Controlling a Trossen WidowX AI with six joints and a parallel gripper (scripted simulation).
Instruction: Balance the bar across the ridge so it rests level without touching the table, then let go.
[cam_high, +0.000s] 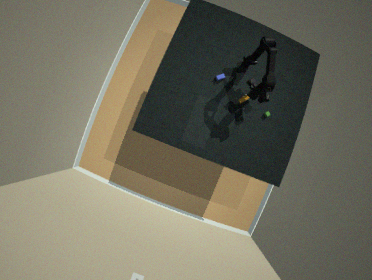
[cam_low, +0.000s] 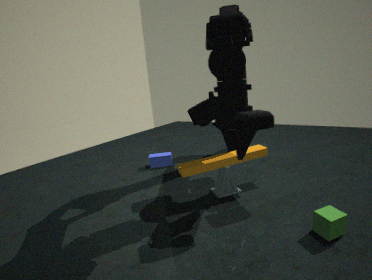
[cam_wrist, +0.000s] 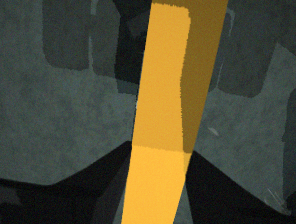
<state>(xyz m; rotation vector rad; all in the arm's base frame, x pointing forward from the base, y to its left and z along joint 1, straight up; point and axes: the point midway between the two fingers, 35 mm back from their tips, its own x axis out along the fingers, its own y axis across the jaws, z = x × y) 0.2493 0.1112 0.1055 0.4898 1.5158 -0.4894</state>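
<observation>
Right now the orange bar is 20 mm to the right of my gripper tip and 20 mm ahead of it. From my gripper tip the other things lie so: blue block: 270 mm to the right, 50 mm below, 50 mm behind; green cube: 190 mm to the left, 80 mm ahead, 50 mm below.
</observation>
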